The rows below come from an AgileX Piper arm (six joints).
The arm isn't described. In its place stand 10 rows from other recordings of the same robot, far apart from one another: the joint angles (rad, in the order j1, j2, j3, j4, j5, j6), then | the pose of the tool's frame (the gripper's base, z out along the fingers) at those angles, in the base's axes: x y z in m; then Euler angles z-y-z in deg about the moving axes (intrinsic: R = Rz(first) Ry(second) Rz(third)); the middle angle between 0 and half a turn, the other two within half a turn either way.
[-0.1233 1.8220 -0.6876 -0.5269 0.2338 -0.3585] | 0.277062 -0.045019 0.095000 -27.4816 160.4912 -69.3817
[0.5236 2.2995 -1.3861 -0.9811 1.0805 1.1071] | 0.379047 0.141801 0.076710 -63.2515 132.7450 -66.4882
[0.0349 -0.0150 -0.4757 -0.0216 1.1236 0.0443] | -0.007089 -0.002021 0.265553 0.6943 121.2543 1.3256
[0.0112 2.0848 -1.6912 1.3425 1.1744 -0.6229] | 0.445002 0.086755 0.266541 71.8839 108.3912 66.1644
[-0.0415 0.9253 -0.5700 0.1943 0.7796 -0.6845] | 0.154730 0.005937 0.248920 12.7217 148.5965 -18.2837
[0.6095 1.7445 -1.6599 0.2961 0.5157 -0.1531] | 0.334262 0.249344 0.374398 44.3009 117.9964 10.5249
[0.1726 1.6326 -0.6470 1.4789 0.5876 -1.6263] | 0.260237 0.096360 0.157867 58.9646 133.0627 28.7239
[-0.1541 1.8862 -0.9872 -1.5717 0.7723 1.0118] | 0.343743 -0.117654 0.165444 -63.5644 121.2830 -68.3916
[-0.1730 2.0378 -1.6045 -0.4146 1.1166 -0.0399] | 0.405233 -0.104253 0.209445 -79.6380 157.3009 -81.3933
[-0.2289 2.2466 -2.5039 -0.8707 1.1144 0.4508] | 0.463914 -0.172229 0.388561 -61.4851 113.2985 -25.7766
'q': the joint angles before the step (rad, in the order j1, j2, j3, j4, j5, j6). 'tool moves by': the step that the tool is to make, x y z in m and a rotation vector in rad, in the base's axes. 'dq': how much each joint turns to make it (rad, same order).
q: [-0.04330 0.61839 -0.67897 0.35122 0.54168 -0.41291]
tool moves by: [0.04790 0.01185 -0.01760 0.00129 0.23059 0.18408]
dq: [0.00051 0.24943 -0.06919 0.20873 0.12711 -0.25050]
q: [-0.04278 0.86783 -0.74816 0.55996 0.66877 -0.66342]
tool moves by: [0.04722 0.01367 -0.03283 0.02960 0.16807 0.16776]
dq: [0.02478 0.25213 -0.03821 0.17589 0.05208 -0.22284]
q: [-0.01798 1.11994 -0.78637 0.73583 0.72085 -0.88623]
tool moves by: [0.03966 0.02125 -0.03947 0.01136 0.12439 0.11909]
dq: [0.07301 0.23343 -0.04086 0.09255 -0.01471 -0.12585]
